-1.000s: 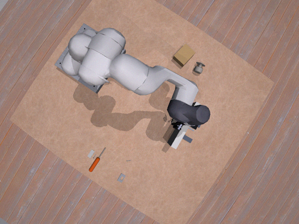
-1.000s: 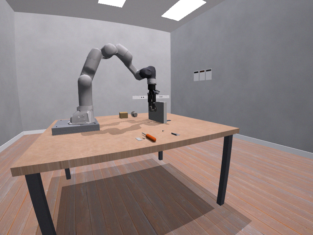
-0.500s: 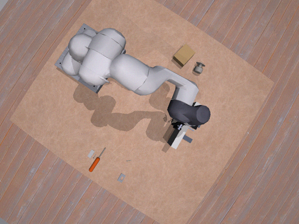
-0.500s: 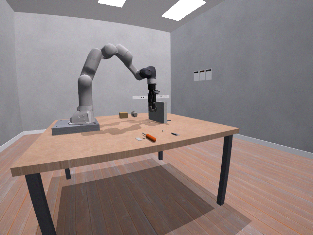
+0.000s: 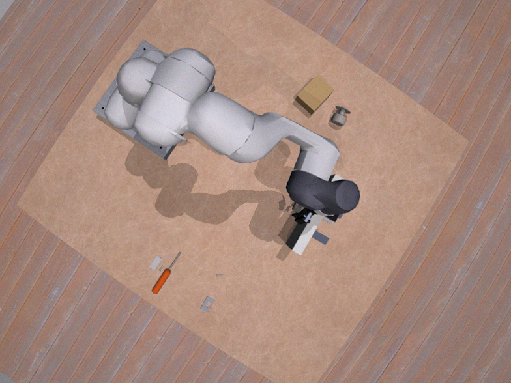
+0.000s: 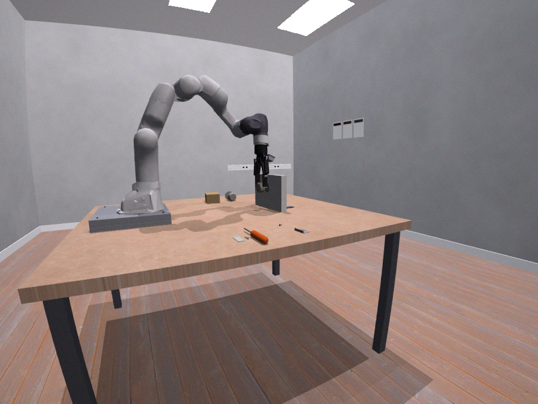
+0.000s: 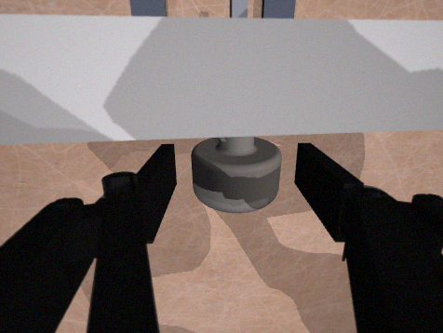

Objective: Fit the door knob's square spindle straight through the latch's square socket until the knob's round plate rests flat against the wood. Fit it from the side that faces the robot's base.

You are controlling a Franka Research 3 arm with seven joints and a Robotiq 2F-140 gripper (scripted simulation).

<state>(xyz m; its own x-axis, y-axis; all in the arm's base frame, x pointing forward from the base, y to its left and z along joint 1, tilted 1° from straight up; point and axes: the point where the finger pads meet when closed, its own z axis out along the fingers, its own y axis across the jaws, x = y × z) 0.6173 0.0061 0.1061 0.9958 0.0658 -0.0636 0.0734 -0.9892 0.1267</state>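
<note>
My hand is 6 cm short of the wood slab and 4 cm above it.
</note>
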